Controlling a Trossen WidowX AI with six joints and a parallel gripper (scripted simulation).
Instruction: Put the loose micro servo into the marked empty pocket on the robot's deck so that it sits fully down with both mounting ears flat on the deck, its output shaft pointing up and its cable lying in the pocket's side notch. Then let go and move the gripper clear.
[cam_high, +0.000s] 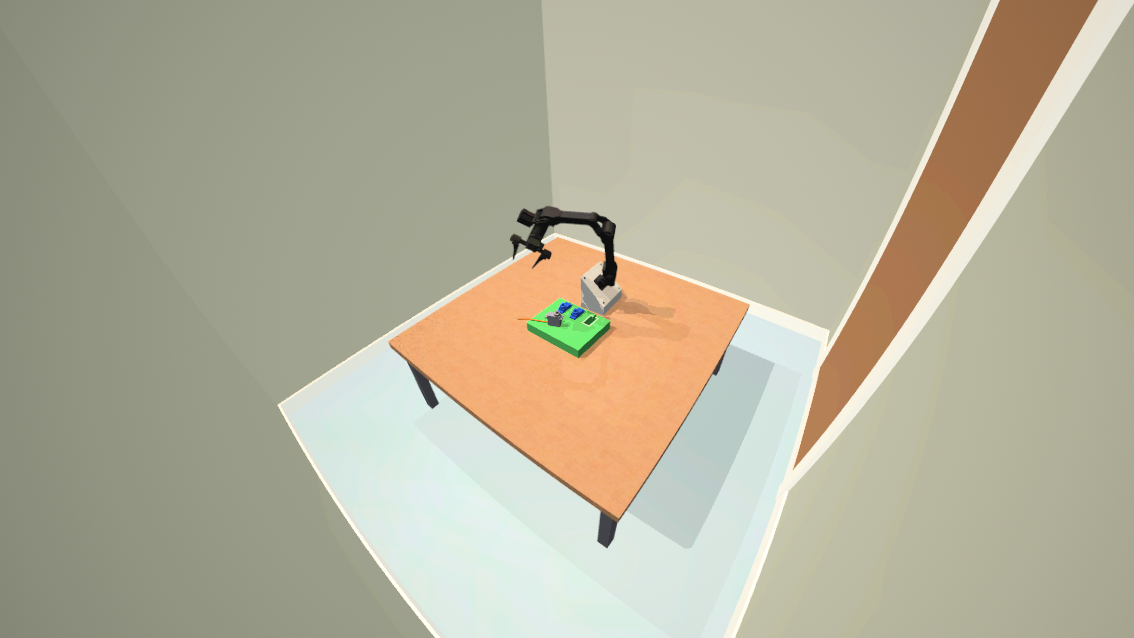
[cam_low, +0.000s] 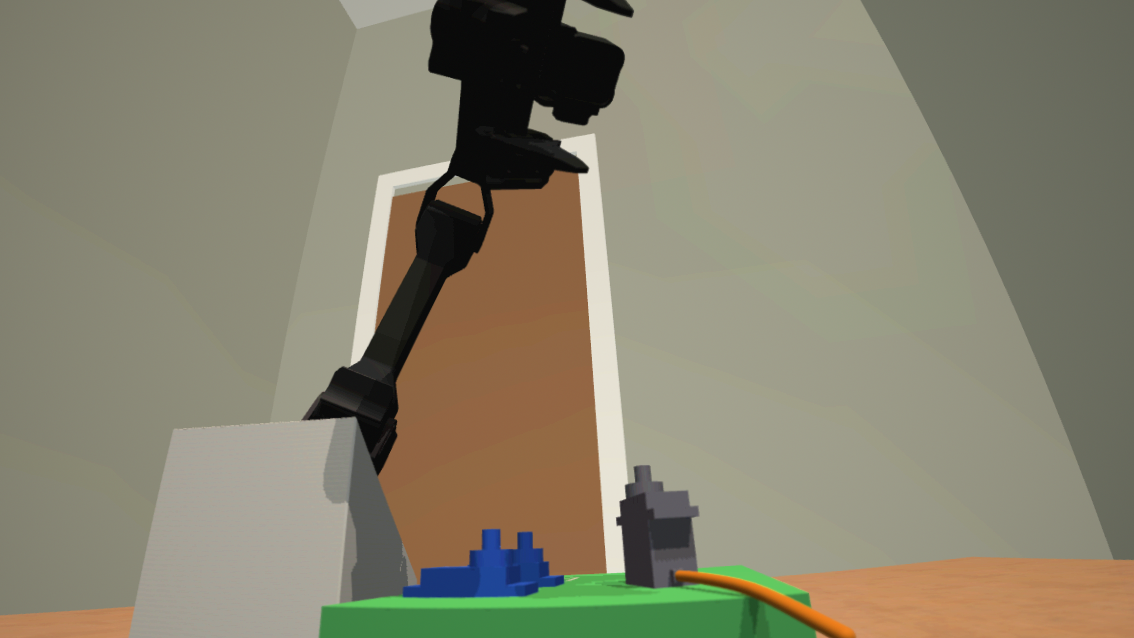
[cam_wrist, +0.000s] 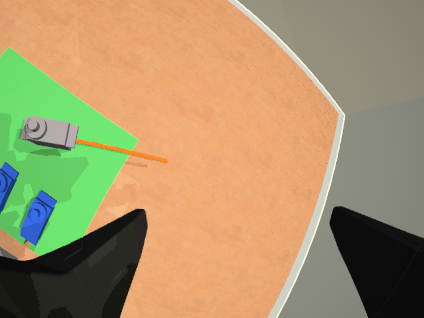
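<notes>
My gripper tip is 29 cm above the green deck and 20 cm to the right of it.
</notes>
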